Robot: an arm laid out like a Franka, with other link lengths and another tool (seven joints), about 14 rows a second.
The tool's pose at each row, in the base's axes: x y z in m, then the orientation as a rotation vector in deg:
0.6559 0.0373 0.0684 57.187 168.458 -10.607
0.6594 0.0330 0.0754 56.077 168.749 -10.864
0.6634 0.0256 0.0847 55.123 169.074 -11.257
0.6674 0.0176 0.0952 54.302 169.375 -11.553
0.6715 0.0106 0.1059 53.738 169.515 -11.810
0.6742 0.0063 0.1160 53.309 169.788 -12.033
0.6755 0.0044 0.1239 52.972 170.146 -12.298
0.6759 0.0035 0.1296 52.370 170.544 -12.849
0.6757 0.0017 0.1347 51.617 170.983 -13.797
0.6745 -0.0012 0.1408 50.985 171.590 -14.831
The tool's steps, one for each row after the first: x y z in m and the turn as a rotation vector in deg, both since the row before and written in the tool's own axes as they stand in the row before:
-0.0059 -0.0020 -0.0065 0.114 -0.151 -0.734
-0.0082 -0.0045 -0.0083 0.228 -0.081 -0.653
-0.0086 -0.0052 -0.0094 0.176 -0.040 -0.567
-0.0081 -0.0045 -0.0097 0.139 -0.092 -0.373
-0.0054 -0.0031 -0.0095 0.164 0.079 -0.327
-0.0027 -0.0017 -0.0076 0.220 0.182 -0.294
-0.0012 -0.0012 -0.0055 0.385 0.099 -0.464
-0.0011 -0.0023 -0.0048 0.632 0.047 -0.567
-0.0009 -0.0039 -0.0056 0.735 0.239 -0.538

